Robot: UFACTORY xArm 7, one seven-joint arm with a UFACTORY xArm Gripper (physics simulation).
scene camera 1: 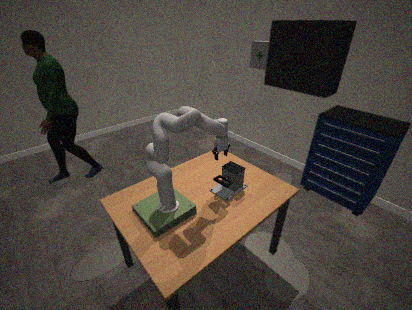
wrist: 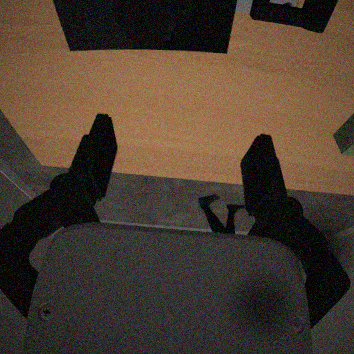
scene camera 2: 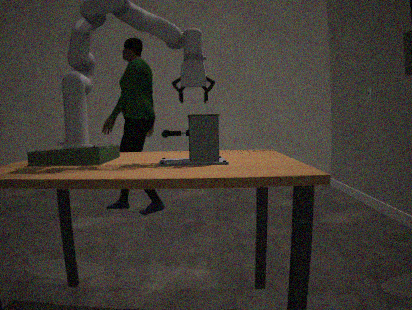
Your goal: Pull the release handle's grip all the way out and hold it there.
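The release handle's black grip [scene camera 1: 221, 180] [scene camera 2: 172, 133] [wrist: 290, 21] is a loop that sticks out from the side of a dark grey box [scene camera 1: 233, 176] [scene camera 2: 204, 140] [wrist: 147, 27], on the side toward the arm's base. In scene camera 2 a short rod shows between grip and box. The box stands upright on a light plate [scene camera 1: 219, 192] [scene camera 2: 172, 161]. My gripper [scene camera 1: 221, 154] [scene camera 2: 193, 101] [wrist: 182, 138] is open and empty, pointing down. In scene camera 2 its fingertips are above the level of the box top; it touches neither box nor grip. In the wrist view the grip is cut off at the top right.
The wooden table [scene camera 1: 265, 190] [scene camera 2: 280, 170] [wrist: 175, 90] bears the box and the arm's green base block [scene camera 1: 145, 212] [scene camera 2: 75, 156] [wrist: 346, 137]. A person in green [scene camera 1: 52, 85] [scene camera 2: 136, 90] is beyond the table. A blue drawer cabinet [scene camera 1: 350, 155] stands by the wall.
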